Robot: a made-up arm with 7 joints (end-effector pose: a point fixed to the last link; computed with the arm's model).
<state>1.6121 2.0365 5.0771 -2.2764 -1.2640 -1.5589 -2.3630</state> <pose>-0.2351 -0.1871 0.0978 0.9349 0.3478 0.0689 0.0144</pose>
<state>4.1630 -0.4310 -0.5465 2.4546 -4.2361 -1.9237 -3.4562</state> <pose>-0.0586 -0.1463 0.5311 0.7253 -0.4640 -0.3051 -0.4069</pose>
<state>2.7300 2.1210 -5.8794 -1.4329 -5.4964 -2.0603 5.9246</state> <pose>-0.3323 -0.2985 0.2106 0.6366 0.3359 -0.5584 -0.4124</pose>
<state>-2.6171 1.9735 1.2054 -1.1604 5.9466 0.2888 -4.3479</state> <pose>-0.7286 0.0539 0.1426 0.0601 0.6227 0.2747 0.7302</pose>
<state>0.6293 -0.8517 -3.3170 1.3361 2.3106 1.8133 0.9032</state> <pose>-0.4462 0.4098 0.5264 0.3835 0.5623 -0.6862 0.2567</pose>
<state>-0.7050 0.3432 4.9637 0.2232 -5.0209 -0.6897 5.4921</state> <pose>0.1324 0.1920 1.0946 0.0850 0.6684 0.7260 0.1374</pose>
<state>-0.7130 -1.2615 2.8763 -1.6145 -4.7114 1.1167 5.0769</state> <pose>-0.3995 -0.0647 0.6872 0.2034 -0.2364 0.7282 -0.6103</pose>
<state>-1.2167 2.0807 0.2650 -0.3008 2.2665 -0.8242 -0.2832</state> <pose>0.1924 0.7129 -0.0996 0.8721 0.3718 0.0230 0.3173</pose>
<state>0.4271 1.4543 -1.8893 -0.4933 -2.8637 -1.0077 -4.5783</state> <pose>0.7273 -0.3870 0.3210 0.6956 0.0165 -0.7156 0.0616</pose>
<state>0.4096 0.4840 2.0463 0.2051 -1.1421 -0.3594 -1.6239</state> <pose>0.2862 -0.1663 1.0849 0.0009 -0.9837 -0.1496 0.0999</pose>
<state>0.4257 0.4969 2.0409 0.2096 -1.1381 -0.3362 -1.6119</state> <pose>0.2923 -0.1799 1.0805 0.0176 -0.9852 -0.1346 0.1047</pose>
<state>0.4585 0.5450 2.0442 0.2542 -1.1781 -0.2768 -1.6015</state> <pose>0.3054 -0.2249 1.0639 0.0730 -0.9848 -0.1195 0.1024</pose>
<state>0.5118 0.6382 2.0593 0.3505 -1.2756 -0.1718 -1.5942</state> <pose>0.3196 -0.3081 1.0245 0.1741 -0.9755 -0.1033 0.0861</pose>
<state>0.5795 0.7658 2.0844 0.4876 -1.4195 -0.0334 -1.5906</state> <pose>0.3203 -0.4122 0.9571 0.2991 -0.9490 -0.0862 0.0499</pose>
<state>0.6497 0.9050 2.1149 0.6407 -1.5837 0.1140 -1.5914</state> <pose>0.3007 -0.5077 0.8717 0.4140 -0.9074 -0.0730 -0.0036</pose>
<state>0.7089 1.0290 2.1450 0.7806 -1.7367 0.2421 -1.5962</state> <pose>0.2703 -0.5734 0.7908 0.4939 -0.8647 -0.0687 -0.0603</pose>
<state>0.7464 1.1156 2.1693 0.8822 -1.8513 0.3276 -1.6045</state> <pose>0.2452 -0.6070 0.7351 0.5347 -0.8354 -0.0737 -0.1039</pose>
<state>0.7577 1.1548 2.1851 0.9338 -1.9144 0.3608 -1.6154</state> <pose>0.2349 -0.6165 0.7124 0.5447 -0.8246 -0.0850 -0.1269</pose>
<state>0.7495 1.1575 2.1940 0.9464 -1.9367 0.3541 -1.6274</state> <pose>0.2370 -0.6122 0.7143 0.5368 -0.8271 -0.0990 -0.1340</pose>
